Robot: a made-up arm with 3 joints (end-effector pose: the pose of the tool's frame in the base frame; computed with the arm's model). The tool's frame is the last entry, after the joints. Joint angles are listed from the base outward.
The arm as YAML. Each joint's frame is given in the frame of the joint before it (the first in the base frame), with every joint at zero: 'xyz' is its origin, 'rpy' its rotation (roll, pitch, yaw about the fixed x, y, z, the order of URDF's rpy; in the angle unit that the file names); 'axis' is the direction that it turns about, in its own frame. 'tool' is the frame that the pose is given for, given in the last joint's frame.
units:
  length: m
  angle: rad
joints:
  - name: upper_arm
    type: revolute
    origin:
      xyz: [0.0, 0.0, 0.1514]
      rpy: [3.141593, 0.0, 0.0]
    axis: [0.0, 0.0, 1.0]
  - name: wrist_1
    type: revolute
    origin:
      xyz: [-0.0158, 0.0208, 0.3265]
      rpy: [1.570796, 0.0, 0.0]
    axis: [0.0, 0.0, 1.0]
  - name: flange
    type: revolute
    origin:
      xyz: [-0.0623, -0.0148, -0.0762]
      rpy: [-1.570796, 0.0, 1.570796]
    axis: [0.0, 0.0, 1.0]
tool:
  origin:
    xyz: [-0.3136, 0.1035, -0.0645]
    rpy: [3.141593, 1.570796, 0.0]
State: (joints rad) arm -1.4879 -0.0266 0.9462
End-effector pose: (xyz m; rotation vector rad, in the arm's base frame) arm -0.0983 -0.0130 0.1070 -0.7407 -0.7181 1.3544
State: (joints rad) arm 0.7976 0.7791 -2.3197
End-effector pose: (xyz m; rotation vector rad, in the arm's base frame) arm -0.3280 -0.0307 -0.3720 2.3425 -0.5282 -1.2943
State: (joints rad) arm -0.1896 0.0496 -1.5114
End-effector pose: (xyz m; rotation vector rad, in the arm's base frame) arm 0.0617 -0.4119 -0.2450 1.5015 0.1827 0.1146
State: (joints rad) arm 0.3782 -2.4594 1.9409
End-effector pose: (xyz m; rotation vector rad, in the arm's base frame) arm 0.0709 0.2223 -0.1721 -1.1377 -1.4437 -2.4498
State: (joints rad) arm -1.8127 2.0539 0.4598
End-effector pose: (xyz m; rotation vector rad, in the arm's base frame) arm -0.0194 0.2896 -0.3358 -2.0851 1.2046 1.4791
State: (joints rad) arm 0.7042 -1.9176 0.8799
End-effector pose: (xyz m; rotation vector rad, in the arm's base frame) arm -0.1727 0.2500 -0.2731 -1.2459 -1.5687 -1.3009
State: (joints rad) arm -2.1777 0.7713 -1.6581
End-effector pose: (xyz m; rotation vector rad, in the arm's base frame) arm 0.3830 0.1504 -0.2596 0.2178 1.7219 1.0147
